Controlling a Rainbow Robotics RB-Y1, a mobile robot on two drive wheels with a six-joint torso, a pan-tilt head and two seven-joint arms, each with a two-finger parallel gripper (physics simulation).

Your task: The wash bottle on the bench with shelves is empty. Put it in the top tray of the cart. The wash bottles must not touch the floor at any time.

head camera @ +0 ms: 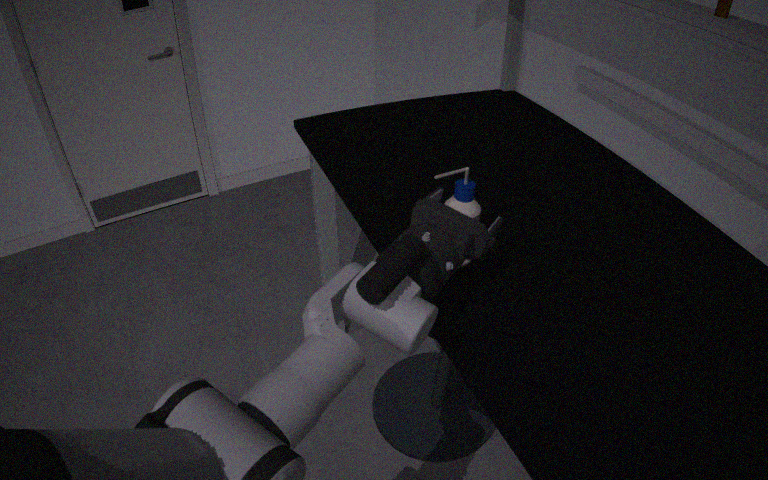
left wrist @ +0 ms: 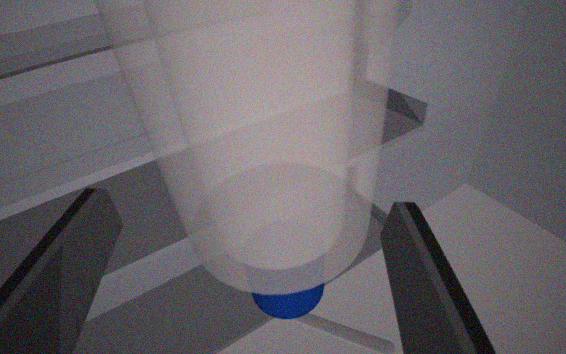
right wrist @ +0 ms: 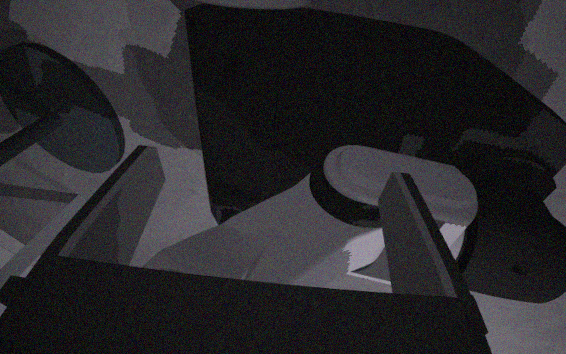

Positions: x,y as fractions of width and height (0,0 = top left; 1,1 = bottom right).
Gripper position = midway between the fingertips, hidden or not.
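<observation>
There's a wash bottle (head camera: 0.60,0.42), and I see the bottle (left wrist: 0.47,0.37) in the left wrist view too, but in the right wrist view the wash bottle is out of frame. I also see a bench (head camera: 0.79,0.68), with the left wrist view showing the bench (left wrist: 0.34,0.86) as well, and there's a door (head camera: 0.15,0.20). As for the grippers, there's my left gripper (left wrist: 0.44,0.60) and my right gripper (right wrist: 0.48,0.49).
</observation>
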